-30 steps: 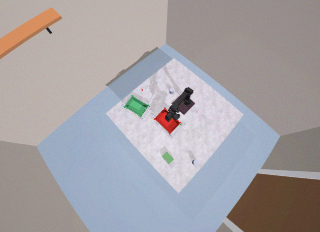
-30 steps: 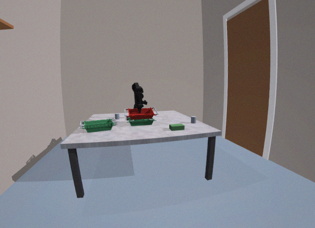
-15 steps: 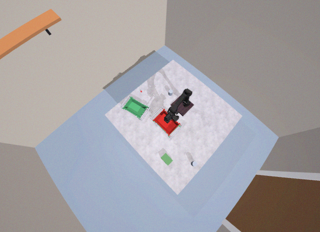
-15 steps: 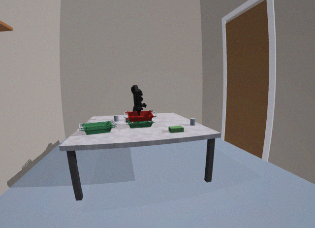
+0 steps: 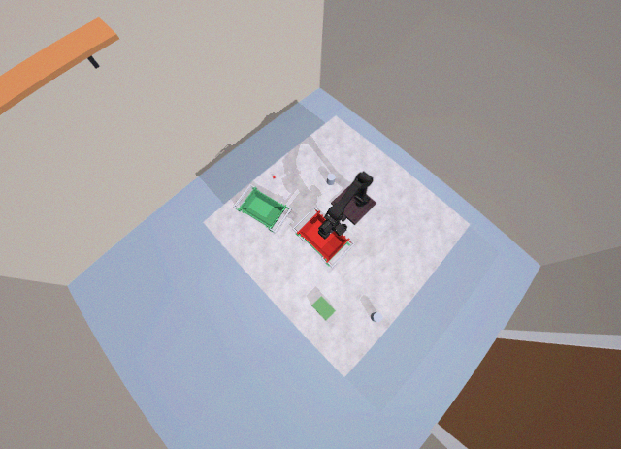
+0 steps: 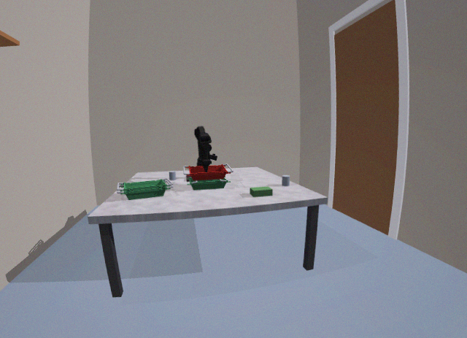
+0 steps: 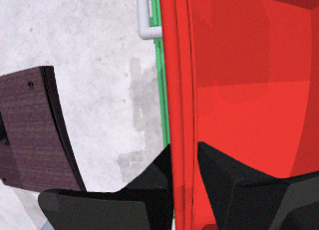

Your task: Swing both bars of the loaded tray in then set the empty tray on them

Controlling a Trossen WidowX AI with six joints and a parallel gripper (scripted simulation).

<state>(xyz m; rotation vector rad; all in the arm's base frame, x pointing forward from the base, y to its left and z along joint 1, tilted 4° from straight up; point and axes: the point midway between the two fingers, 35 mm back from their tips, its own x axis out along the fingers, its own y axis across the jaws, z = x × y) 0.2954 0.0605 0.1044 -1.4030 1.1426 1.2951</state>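
Now: gripper tip 7 cm short of the red tray, 2 cm below it and 1 cm to the right of it. From my gripper tip the other things lie so: green block 35 cm to the left, 30 cm ahead, 7 cm below.
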